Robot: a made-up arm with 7 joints.
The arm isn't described. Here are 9 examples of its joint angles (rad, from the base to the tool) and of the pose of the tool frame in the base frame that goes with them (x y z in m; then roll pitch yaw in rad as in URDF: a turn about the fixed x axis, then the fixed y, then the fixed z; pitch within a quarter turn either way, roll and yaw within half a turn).
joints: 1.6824 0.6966 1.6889 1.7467 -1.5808 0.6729 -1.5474
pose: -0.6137 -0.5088 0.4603 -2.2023 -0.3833 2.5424
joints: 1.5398 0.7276 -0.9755 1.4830 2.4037 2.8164 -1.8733
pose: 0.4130 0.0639 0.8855 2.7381 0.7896 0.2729
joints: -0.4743 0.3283 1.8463 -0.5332 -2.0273 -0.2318 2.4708
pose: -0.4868 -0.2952 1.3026 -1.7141 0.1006 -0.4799
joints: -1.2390 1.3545 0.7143 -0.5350 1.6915 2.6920 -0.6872
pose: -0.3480 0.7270 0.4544 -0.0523 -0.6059 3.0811
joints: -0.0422 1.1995 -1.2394 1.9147 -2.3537 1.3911 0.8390
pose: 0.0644 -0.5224 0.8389 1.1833 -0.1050 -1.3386
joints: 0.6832 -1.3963 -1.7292 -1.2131 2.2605 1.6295 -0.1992
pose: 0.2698 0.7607 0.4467 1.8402 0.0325 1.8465
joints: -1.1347 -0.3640 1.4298 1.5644 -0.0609 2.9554 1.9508
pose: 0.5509 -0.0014 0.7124 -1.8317 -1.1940 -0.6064
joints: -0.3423 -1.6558 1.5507 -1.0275 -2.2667 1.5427 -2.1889
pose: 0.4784 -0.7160 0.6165 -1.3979 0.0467 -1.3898
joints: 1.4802 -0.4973 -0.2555 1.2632 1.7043 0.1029 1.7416
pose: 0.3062 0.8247 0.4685 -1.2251 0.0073 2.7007
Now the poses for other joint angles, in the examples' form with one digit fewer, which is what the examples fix.
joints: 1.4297 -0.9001 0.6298 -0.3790 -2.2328 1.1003 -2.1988
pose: 0.042 0.523 1.251 -1.479 -0.719 0.424
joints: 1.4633 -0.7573 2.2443 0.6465 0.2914 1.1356 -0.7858
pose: -0.185 0.540 1.181 1.855 -0.905 -3.033
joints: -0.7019 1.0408 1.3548 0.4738 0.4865 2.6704 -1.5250
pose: -0.333 0.540 0.886 -1.887 -0.702 -2.998
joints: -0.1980 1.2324 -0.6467 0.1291 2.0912 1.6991 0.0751
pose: -0.777 -0.039 0.884 -0.141 -0.416 -3.115
